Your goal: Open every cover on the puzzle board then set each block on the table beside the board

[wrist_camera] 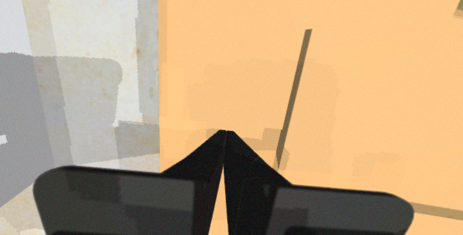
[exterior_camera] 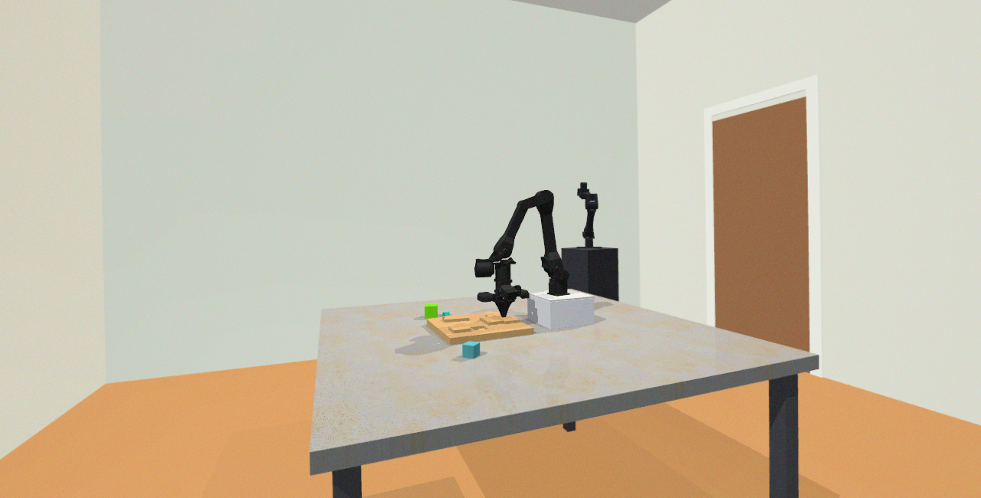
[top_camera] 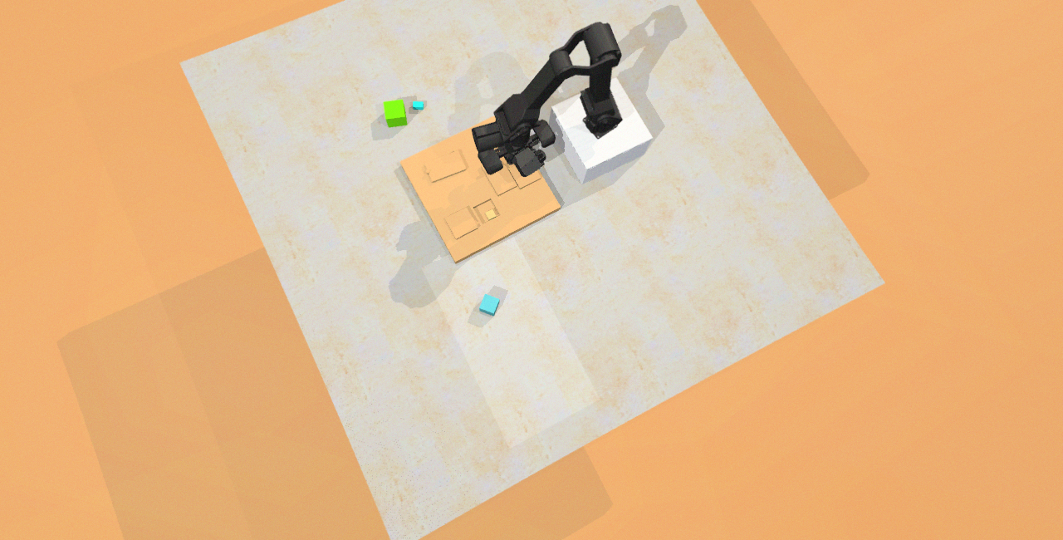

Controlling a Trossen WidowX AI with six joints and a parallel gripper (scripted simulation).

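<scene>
The tan puzzle board is 10 cm ahead of my gripper tip. Also, from my gripper tip: small cyan block: 27 cm to the right, 11 cm ahead, 2 cm below; green cube: 28 cm to the right, 18 cm ahead; cyan cube: 27 cm ahead, 26 cm to the left, 1 cm below.
</scene>
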